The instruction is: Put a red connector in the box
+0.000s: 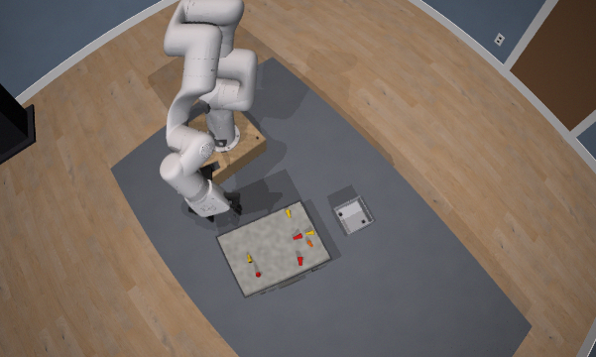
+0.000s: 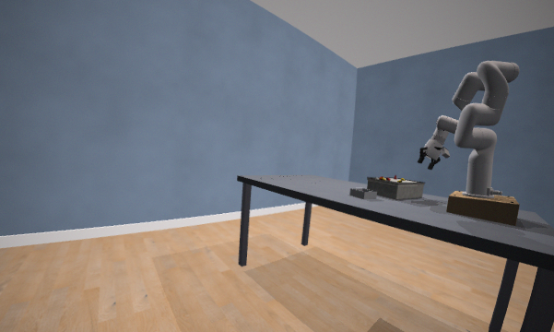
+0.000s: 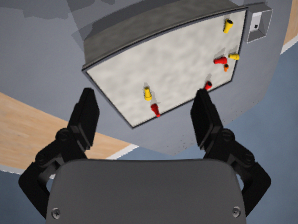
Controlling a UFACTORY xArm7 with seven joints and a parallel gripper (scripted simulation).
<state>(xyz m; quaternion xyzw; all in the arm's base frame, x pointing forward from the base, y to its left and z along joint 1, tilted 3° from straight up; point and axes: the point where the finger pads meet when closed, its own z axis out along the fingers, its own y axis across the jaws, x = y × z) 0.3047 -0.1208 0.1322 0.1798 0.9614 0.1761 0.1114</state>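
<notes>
The orange connector is 17 cm ahead of my hand, 19 cm to the left of it and 11 cm below it. The rest, counted from my hand: tool case 13 cm ahead, 8 cm to the left, 14 cm below.
</notes>
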